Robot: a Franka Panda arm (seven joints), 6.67 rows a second.
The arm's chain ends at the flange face. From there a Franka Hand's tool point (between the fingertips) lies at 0.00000 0.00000 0.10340 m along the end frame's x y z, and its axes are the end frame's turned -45 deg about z.
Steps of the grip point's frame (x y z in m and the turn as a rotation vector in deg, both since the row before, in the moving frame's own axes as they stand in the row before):
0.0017, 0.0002, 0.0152, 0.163, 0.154, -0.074
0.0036, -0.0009, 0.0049, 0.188, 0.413, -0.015
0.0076, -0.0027, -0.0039, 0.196, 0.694, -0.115
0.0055, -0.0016, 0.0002, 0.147, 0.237, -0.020
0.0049, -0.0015, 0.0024, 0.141, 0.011, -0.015
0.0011, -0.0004, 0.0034, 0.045, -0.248, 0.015
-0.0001, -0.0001, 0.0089, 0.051, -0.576, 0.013
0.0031, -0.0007, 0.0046, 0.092, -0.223, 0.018
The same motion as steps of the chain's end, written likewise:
0.0014, -0.0007, 0.0152, 0.224, -0.006, -0.074
0.0016, -0.0024, 0.0049, 0.425, 0.159, -0.015
0.0028, -0.0061, -0.0039, 0.629, 0.352, -0.115
0.0026, -0.0045, 0.0002, 0.272, 0.064, -0.020
0.0026, -0.0043, 0.0024, 0.107, -0.092, -0.015
0.0009, -0.0013, 0.0034, -0.144, -0.207, 0.015
0.0007, -0.0007, 0.0089, -0.371, -0.443, 0.013
0.0021, -0.0029, 0.0046, -0.093, -0.223, 0.018

